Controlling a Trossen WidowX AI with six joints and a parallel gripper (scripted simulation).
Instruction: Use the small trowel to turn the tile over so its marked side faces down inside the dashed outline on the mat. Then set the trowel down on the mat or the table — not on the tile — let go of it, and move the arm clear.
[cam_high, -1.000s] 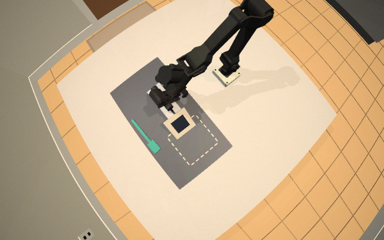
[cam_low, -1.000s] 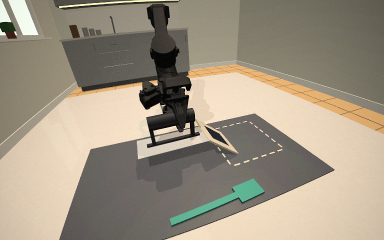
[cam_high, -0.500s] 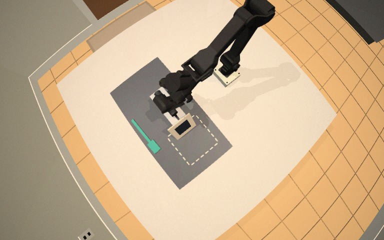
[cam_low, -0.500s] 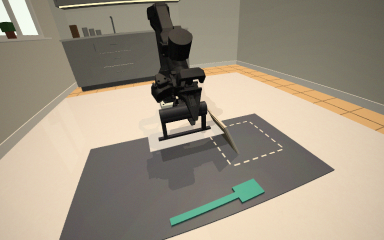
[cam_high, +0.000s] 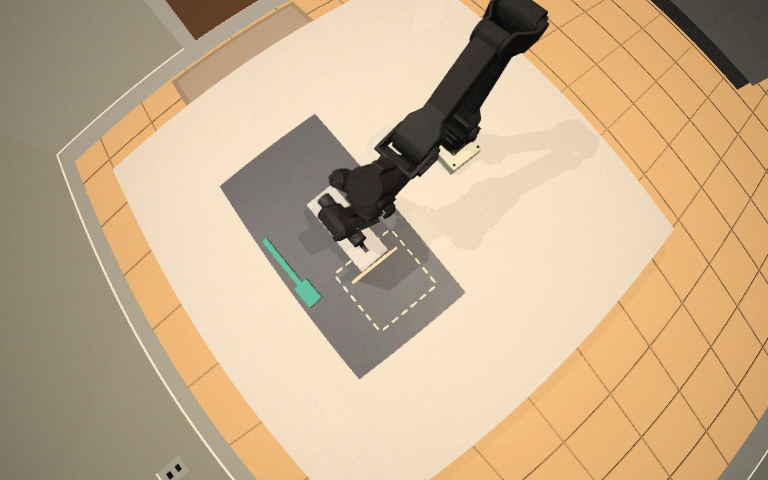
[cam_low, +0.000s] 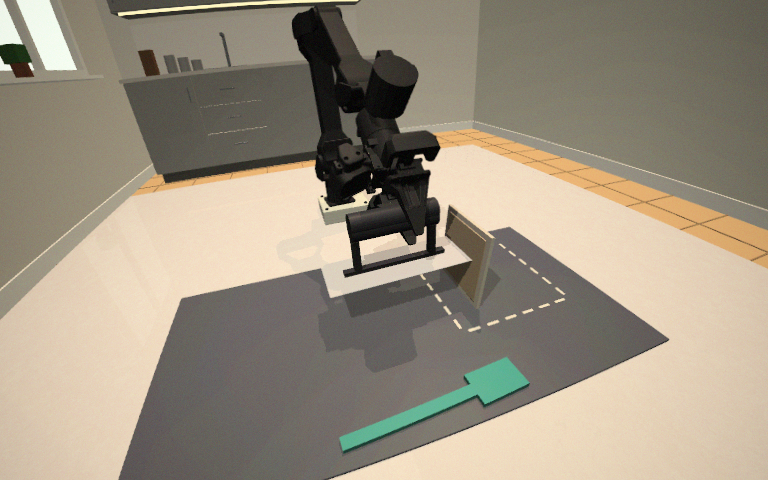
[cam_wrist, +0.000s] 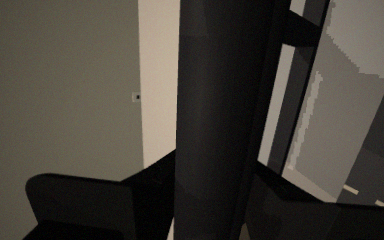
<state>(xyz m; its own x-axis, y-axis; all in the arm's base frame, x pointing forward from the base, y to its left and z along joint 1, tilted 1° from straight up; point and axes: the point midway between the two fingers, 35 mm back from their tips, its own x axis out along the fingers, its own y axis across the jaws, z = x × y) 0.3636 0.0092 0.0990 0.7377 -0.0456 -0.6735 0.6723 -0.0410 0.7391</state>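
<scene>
The green trowel lies 150 mm ahead of my gripper tip, 30 mm to the right of it and 110 mm below it. From my gripper tip the other things lie so: grey mat 10 mm ahead, 40 mm to the right, 130 mm below; tile 10 mm behind, 90 mm to the left, 60 mm below.
</scene>
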